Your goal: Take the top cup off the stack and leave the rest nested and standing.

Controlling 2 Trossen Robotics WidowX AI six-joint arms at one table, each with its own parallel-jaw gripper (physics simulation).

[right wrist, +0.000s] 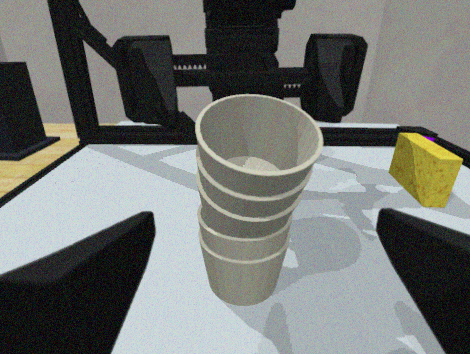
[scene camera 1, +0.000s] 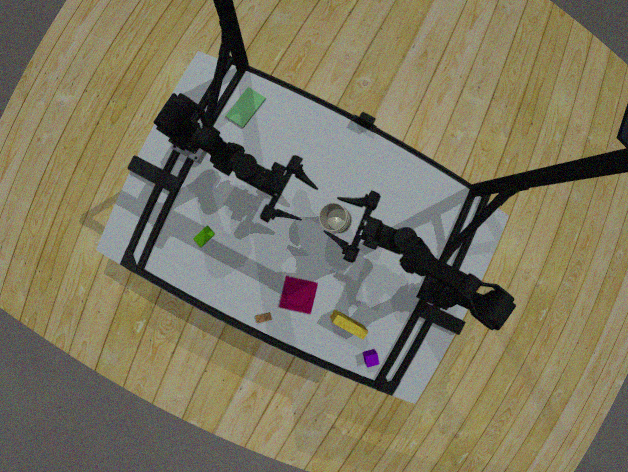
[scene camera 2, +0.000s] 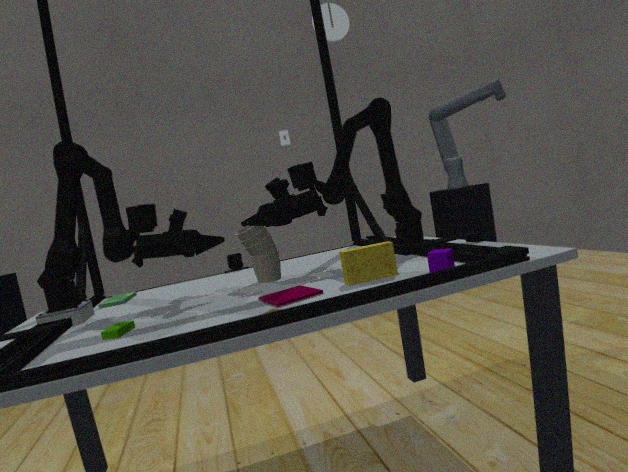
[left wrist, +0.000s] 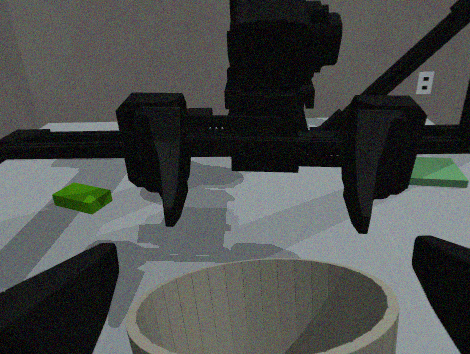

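Where they show: left gripper, fingertip midpoint: point(right wrist: 257, 117) point(scene camera 1: 330, 214) point(scene camera 2: 244, 224) point(left wrist: 265, 253); right gripper, fingertip midpoint: point(right wrist: 265, 220) point(scene camera 1: 309, 204) point(scene camera 2: 223, 239) point(left wrist: 264, 223); left arm's base at its link origin: point(scene camera 1: 437, 289) point(scene camera 2: 411, 242); right arm's base at its link origin: point(scene camera 2: 64, 307).
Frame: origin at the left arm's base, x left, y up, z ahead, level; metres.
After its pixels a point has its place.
Note:
A stack of several nested beige cups point(scene camera 1: 335, 218) @(x -0.062, y 0.078, z 0.408 m) point(scene camera 2: 266, 258) @(x -0.028, y 0.040, z 0.397 m) point(right wrist: 245, 272) @(x -0.065, y 0.021, z 0.429 m) stands on the table. Its upper cups bend to the left in scene camera 2 and slightly to the right in the right wrist view; the lower ones stand upright. The top cup point(left wrist: 240, 310) @(x -0.053, y 0.097, z 0.444 m) shows its open rim low in the left wrist view. My left gripper point(scene camera 1: 332, 215) @(x -0.062, y 0.133, z 0.430 m) point(scene camera 2: 243, 223) @(x -0.062, y 0.133, z 0.430 m) point(left wrist: 265, 253) @(x -0.062, y 0.133, z 0.430 m) is open and empty, its fingertips just above the rim. My right gripper point(scene camera 1: 308, 204) @(x -0.065, y 0.106, z 0.488 m) point(scene camera 2: 223, 238) @(x -0.065, y 0.106, z 0.488 m) point(right wrist: 265, 220) @(x -0.065, y 0.106, z 0.488 m) is open and empty, beside the stack on its left in both scene views.
A yellow block point(scene camera 1: 348, 324) @(x 0.200, y 0.049, z 0.241 m) point(scene camera 2: 369, 263) @(x 0.220, y 0.015, z 0.235 m), a crimson square point(scene camera 1: 298, 294) @(x 0.186, y -0.013, z 0.405 m) point(scene camera 2: 290, 295) @(x 0.207, y -0.013, z 0.408 m), a purple cube point(scene camera 1: 371, 357) @(x 0.279, y 0.018, z 0.116 m) and a small brown block point(scene camera 1: 263, 317) @(x 0.297, y -0.014, z 0.474 m) lie toward the table's lower edge. A green block point(scene camera 1: 204, 236) @(x 0.142, y -0.007, z 0.737 m) and a pale green plate point(scene camera 1: 245, 107) @(x -0.273, y -0.012, z 0.795 m) lie at the left. Black frame bars edge the table.

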